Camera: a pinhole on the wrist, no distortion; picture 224 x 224 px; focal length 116.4 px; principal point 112.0 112.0 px. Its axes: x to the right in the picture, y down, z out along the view. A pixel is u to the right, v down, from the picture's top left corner.
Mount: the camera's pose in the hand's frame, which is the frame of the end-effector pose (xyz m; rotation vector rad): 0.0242 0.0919 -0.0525 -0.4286 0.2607 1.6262
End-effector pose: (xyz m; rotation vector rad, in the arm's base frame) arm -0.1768 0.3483 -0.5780 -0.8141 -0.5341 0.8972
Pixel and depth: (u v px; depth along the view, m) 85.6 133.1 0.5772
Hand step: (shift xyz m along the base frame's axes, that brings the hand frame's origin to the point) -0.5332 0.1557 0.1311
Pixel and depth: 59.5 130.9 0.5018
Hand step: -0.4412 0.1352 0.2113
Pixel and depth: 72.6 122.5 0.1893
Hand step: -0.1599 0.0869 -0.0047
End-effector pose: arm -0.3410 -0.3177 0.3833 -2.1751 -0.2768 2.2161
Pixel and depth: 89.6 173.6 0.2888
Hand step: -0.1976 -0.1896 0.1386
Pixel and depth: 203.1 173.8 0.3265
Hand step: -0.0660 -0.4748 0.1381
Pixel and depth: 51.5 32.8 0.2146
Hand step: -0.1931 -0.0947 -0.1596
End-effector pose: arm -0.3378 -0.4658 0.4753 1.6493 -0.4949 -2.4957
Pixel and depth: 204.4 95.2 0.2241
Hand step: -0.1080 -0.3175 0.1252
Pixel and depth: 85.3 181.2 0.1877
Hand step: -0.0818 -0.0577 0.1770
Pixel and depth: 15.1 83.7 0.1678
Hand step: -0.1718 -0.0176 0.0245
